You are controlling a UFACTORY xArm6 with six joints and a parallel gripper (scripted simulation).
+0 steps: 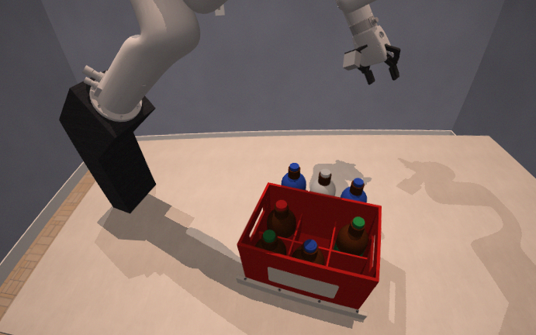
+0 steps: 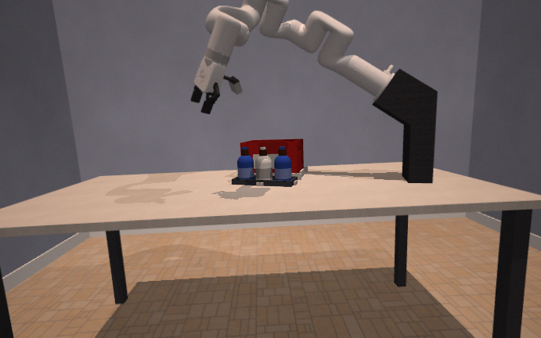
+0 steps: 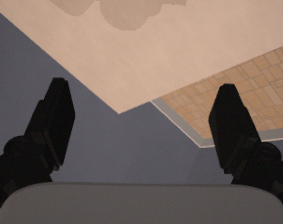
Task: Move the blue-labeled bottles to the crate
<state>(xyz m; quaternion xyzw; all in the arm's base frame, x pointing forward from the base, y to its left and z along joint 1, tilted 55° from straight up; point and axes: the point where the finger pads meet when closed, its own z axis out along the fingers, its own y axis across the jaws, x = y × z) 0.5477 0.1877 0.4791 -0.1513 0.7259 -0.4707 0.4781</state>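
Now: the white-labeled bottle 280 mm behind my hand, 130 mm to the right of it and 250 mm below it. The rest, counted from my hand: crate (400 mm behind, 280 mm to the right, 250 mm below); then dark tray (290 mm behind, 140 mm to the right, 320 mm below).
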